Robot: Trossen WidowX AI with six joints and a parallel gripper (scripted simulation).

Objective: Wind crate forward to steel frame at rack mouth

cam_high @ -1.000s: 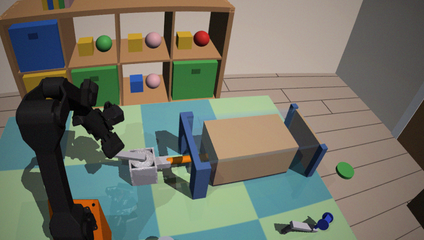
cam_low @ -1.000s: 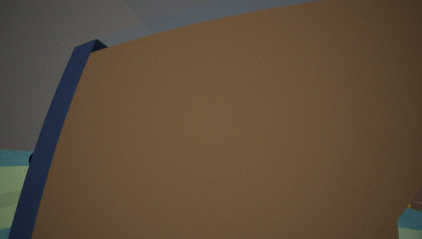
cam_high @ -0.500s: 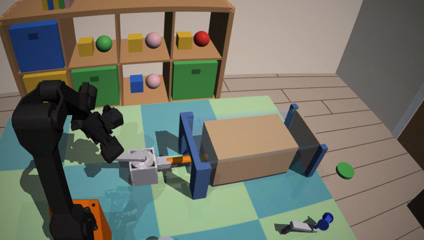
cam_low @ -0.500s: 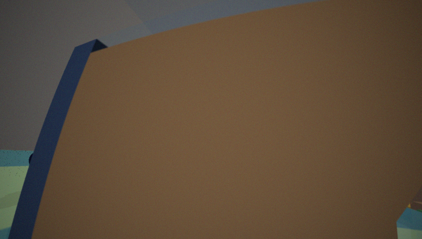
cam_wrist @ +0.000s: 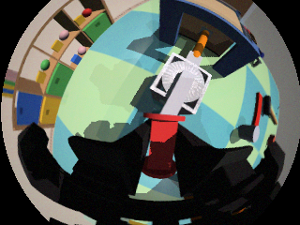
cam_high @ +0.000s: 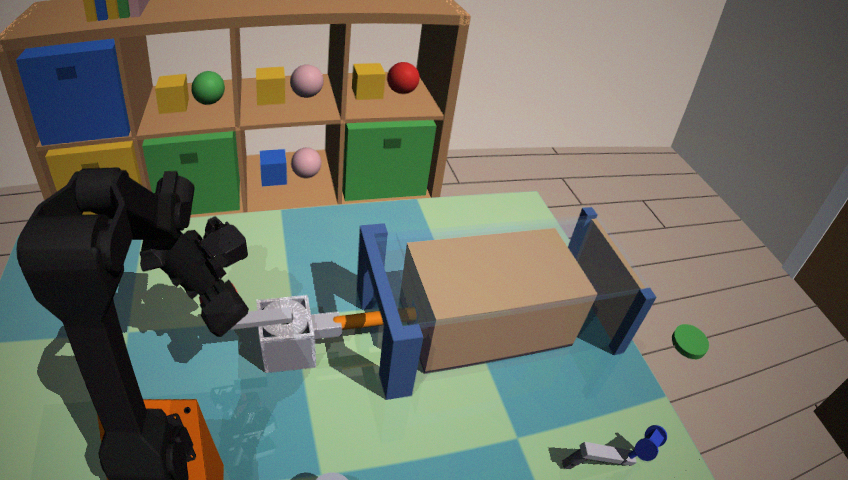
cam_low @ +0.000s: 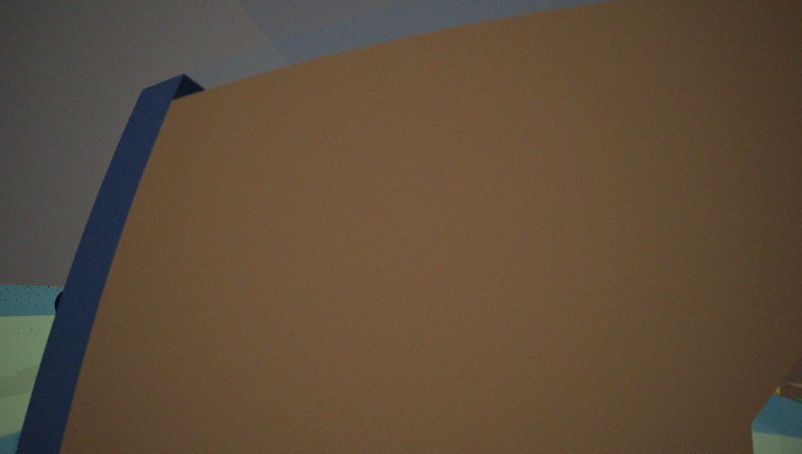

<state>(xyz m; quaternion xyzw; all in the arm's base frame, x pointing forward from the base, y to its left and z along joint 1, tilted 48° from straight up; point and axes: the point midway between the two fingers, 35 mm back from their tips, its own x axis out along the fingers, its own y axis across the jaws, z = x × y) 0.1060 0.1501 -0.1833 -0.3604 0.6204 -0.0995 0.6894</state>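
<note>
The crank handle lies 20 mm ahead of my gripper tip, 10 mm to the right of it and 30 mm below it. Also, from my gripper tip: blue frame (240 mm ahead, 30 mm to the right, 30 mm below); then red knob (20 mm behind, 10 mm to the right); then grey winch (70 mm ahead, 20 mm to the right, 100 mm below).
</note>
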